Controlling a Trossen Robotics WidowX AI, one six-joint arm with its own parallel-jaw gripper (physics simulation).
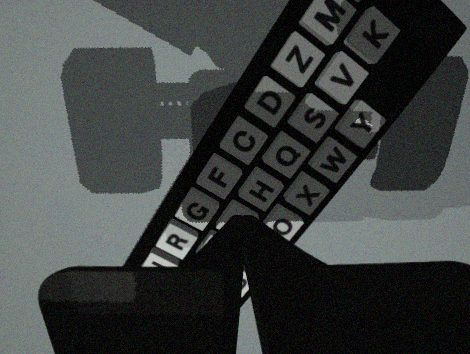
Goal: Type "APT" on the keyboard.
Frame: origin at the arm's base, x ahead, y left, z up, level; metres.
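Seen in the pictures: gripper, fingertip midpoint: point(242, 225).
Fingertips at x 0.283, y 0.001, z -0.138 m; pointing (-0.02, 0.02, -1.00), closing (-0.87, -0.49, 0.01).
Observation:
Offsets run from my fingertips to a thing's top centre. "*": to the spot under its first point. Level surfaces: height alone.
The black keyboard {* 0.026 m back, 0.099 m right, 0.012 m down} point(417, 47) runs diagonally from the upper right to the lower left, with pale lettered keys in three rows. My gripper point(242, 225) is shut and empty, its dark fingertips together over the keyboard's lower part. The tips cover most of a key between the G key {0.019 m ahead, 0.007 m left, 0.007 m down} point(199, 210) and the O key {0.020 m back, 0.005 m right, 0.007 m down} point(284, 227), below the H key {0.002 m back, 0.015 m right, 0.007 m down} point(260, 190); its letter is hidden. Whether the tips touch it, I cannot tell. The R key {0.020 m ahead, 0.026 m left, 0.007 m down} point(176, 241) lies left of the tips. No key marked A, P or T can be read; the fingers hide the keyboard's lower end.
The keyboard lies on a grey table top {0.025 m down} point(30, 215). Dark shadows of the arm and gripper fall across the table and many keys. The Z key {0.014 m ahead, 0.068 m right, 0.007 m down} point(298, 60), V key {0.005 m back, 0.072 m right, 0.007 m down} point(342, 77) and K key {0.006 m back, 0.091 m right, 0.007 m down} point(374, 35) are toward the upper right. The keyboard's top end is cut off by the frame.

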